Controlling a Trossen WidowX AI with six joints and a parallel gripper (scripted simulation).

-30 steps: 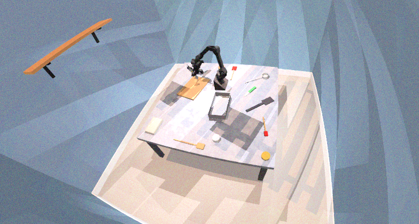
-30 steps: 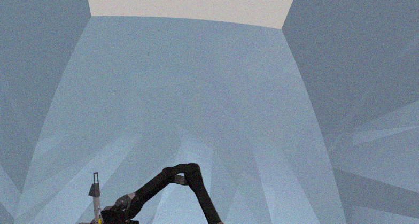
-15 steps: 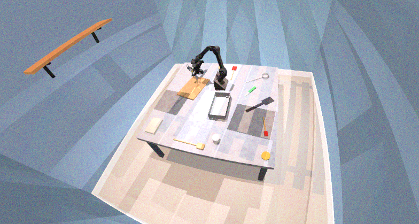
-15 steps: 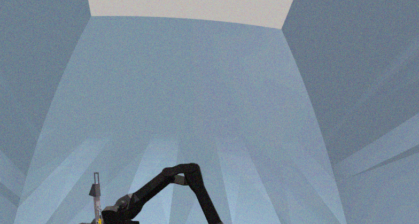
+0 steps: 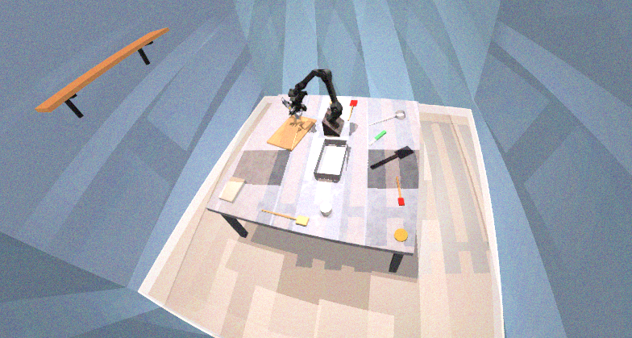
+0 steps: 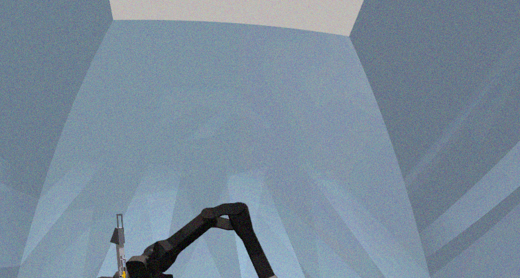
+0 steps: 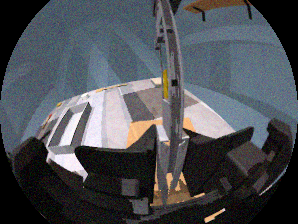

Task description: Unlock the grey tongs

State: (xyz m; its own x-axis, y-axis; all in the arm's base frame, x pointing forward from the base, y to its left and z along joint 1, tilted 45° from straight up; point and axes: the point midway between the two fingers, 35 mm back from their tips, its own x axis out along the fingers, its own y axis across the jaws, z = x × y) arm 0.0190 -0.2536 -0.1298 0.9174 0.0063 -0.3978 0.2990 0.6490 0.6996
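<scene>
The wooden board lies 10 mm behind my gripper tip, 30 mm to the right of it and 160 mm below it. Round my gripper tip: grey roasting tin (270 mm ahead, 340 mm to the left, 140 mm below); then red spatula (320 mm behind, 400 mm to the left, 160 mm below); then green-handled tool (40 mm ahead, 620 mm to the left, 160 mm below).
</scene>
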